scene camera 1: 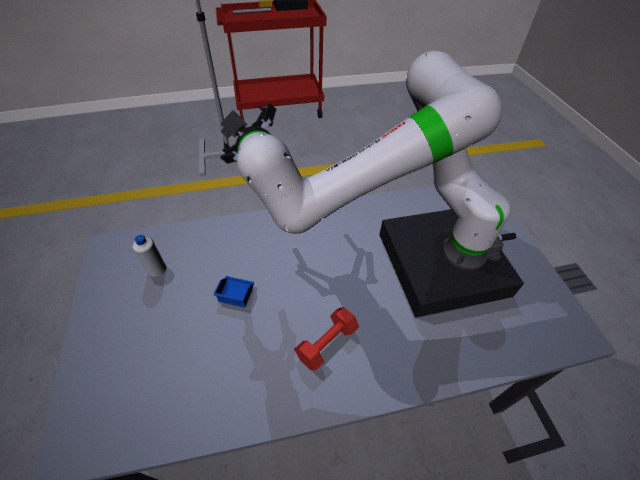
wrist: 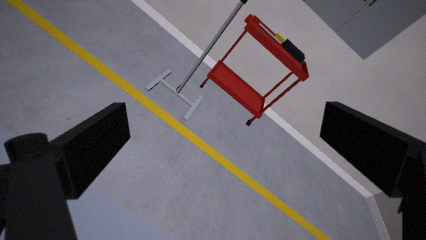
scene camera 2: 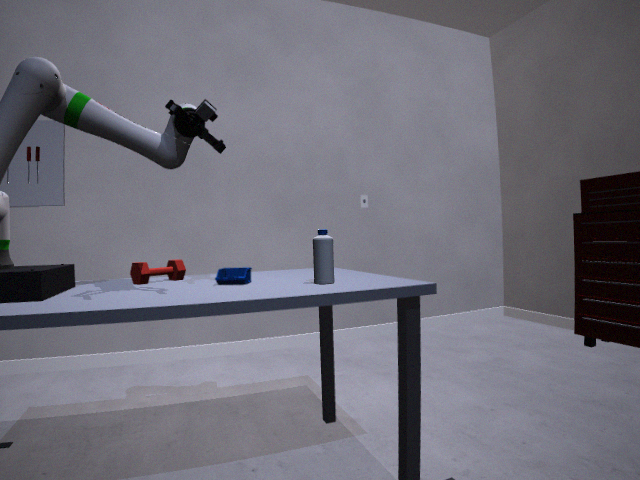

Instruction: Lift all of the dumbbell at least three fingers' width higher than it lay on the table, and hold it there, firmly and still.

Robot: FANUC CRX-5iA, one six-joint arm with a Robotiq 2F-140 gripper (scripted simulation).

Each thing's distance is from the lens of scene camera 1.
red dumbbell [scene camera 1: 344, 321]: 1.08 m
blue bin [scene camera 1: 229, 286]: 1.25 m
The marked spots on the red dumbbell and the blue bin are 0.41 m apart.
